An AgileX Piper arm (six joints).
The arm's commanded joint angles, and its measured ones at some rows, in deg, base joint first. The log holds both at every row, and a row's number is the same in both.
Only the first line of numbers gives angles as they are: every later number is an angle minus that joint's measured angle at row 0.
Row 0, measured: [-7.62 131.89 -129.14 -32.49 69.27 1.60]
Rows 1 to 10, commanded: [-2.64 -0.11 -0.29 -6.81 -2.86 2.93]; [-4.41 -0.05 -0.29 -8.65 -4.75 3.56]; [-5.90 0.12 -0.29 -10.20 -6.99 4.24]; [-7.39 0.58 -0.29 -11.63 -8.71 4.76]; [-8.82 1.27 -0.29 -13.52 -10.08 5.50]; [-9.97 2.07 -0.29 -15.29 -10.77 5.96]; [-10.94 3.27 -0.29 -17.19 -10.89 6.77]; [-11.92 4.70 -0.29 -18.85 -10.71 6.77]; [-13.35 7.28 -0.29 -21.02 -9.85 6.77]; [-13.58 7.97 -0.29 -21.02 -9.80 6.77]
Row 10, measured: [-12.66 6.42 0.00 -19.36 -10.08 6.42]
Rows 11 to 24, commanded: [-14.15 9.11 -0.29 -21.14 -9.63 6.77]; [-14.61 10.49 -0.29 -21.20 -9.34 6.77]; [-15.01 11.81 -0.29 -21.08 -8.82 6.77]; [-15.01 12.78 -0.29 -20.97 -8.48 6.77]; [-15.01 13.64 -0.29 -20.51 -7.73 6.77]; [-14.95 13.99 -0.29 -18.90 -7.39 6.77]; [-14.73 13.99 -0.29 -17.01 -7.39 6.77]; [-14.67 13.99 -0.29 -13.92 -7.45 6.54]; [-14.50 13.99 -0.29 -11.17 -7.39 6.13]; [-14.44 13.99 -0.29 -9.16 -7.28 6.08]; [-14.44 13.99 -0.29 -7.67 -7.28 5.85]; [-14.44 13.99 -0.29 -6.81 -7.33 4.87]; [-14.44 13.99 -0.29 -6.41 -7.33 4.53]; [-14.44 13.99 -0.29 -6.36 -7.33 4.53]
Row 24, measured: [-14.61 14.16 0.00 -6.59 -7.79 4.99]
